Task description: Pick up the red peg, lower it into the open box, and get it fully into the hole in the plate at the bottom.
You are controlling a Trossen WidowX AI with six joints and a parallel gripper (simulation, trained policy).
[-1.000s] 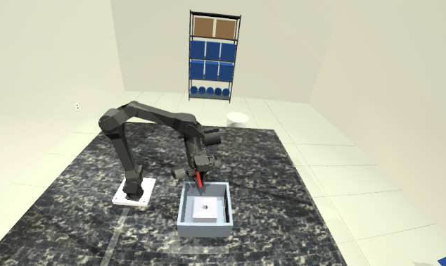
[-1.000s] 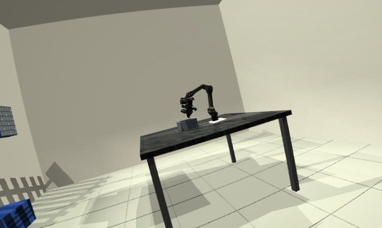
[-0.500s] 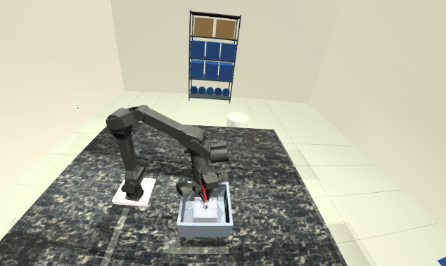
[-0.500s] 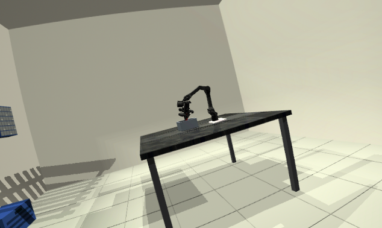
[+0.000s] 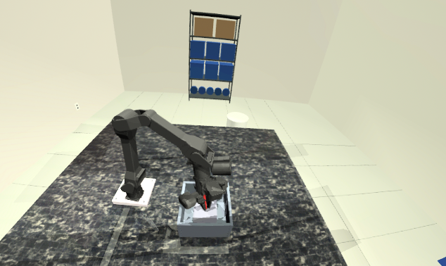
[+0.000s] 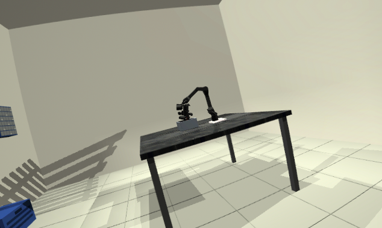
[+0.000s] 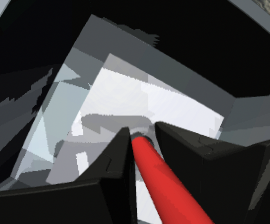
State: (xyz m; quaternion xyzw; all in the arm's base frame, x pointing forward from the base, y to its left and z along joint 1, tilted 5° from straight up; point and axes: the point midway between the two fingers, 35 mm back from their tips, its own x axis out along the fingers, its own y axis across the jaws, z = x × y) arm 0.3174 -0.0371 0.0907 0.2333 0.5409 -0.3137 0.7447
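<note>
Now: gripper tip 1 cm past the red peg, 1 cm to the right of it and 1 cm below it. Round my gripper tip: pale plate: 1 cm behind, 1 cm to the left, 2 cm below; then box: 1 cm behind, 1 cm to the left, 4 cm below.
</note>
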